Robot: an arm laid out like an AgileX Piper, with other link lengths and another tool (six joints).
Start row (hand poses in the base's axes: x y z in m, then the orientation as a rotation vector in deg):
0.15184 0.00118 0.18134 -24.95 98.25 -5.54
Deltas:
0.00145 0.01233 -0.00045 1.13 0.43 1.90
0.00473 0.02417 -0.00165 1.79 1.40 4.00
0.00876 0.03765 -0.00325 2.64 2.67 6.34
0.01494 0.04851 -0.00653 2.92 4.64 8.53
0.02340 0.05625 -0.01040 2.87 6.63 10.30
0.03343 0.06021 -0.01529 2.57 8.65 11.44
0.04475 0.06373 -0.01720 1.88 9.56 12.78
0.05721 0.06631 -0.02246 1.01 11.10 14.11
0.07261 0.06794 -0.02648 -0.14 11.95 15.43
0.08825 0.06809 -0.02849 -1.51 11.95 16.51
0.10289 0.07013 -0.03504 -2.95 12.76 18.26
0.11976 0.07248 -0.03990 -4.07 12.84 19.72
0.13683 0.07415 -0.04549 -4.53 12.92 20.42
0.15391 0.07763 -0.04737 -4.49 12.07 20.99
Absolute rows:
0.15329 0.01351 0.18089 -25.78 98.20 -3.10
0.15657 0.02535 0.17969 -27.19 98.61 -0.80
0.16060 0.03883 0.17809 -28.69 99.21 1.91
0.16678 0.04969 0.17481 -30.58 100.51 4.20
0.17524 0.05743 0.17094 -32.36 101.93 5.92
0.18527 0.06139 0.16605 -33.82 103.56 6.99
0.19659 0.06491 0.16414 -35.61 104.06 7.60
0.20905 0.06749 0.15888 -37.61 105.15 8.21
0.22445 0.06912 0.15486 -39.74 105.57 8.40
0.24009 0.06927 0.15285 -41.72 105.24 8.00
0.25473 0.07131 0.14630 -44.44 105.44 8.25
0.27160 0.07366 0.14144 -46.56 105.01 8.39
0.28867 0.07533 0.13585 -47.52 104.83 8.53
0.30575 0.07881 0.13397 -47.84 103.81 8.78

